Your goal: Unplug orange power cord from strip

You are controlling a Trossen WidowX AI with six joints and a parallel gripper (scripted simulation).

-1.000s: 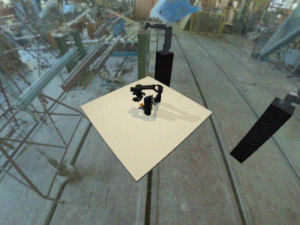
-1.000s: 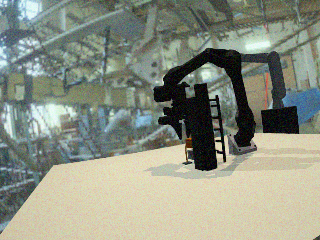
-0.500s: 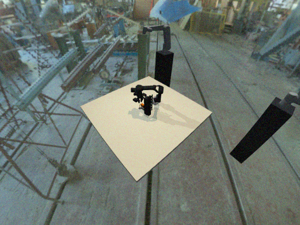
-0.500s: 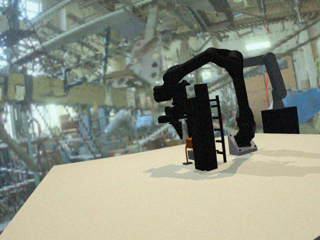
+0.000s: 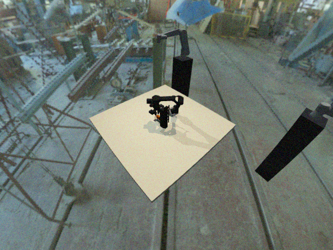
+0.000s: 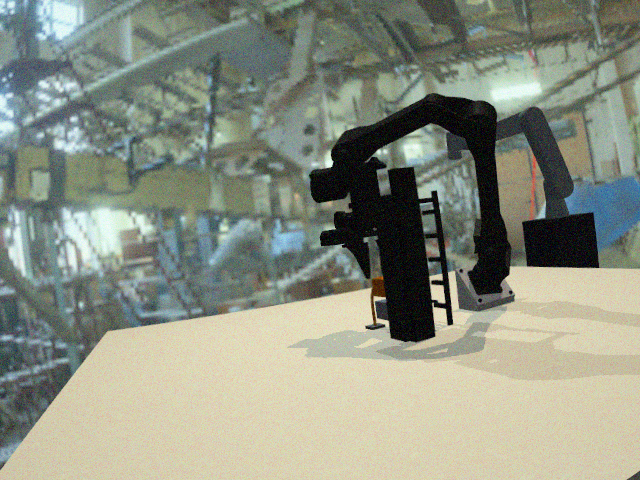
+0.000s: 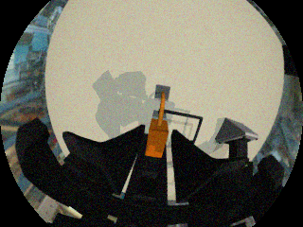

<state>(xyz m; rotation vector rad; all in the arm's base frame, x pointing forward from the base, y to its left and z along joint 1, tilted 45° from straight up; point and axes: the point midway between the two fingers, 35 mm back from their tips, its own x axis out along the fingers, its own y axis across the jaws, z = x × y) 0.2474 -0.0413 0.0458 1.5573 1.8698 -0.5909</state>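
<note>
My gripper tip is now 4 cm to the right of the orange plug, 1 cm past it and 1 cm above it. From my gripper tip the other things lie so: tall black block 14 cm to the left, 4 cm above, 3 cm behind.
</note>
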